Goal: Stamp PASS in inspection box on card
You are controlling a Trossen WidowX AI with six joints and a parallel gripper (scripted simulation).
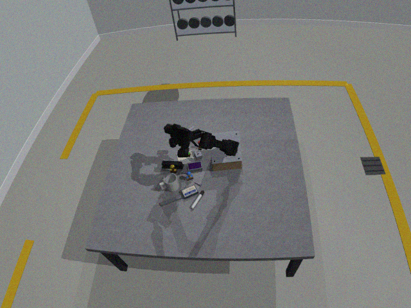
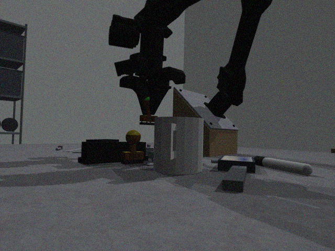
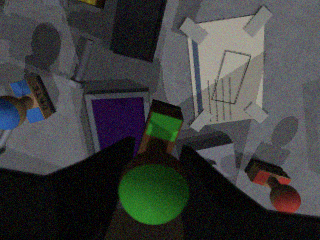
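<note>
My gripper tip is 4 cm past the purple ink pad, 3 cm to the right of it and 10 cm above it. Round my gripper tip: green-knobbed stamp right at my gripper tip; then cream card 3 cm ahead, 6 cm to the right, 11 cm below; then black block 10 cm ahead, 2 cm to the left, 9 cm below.
</note>
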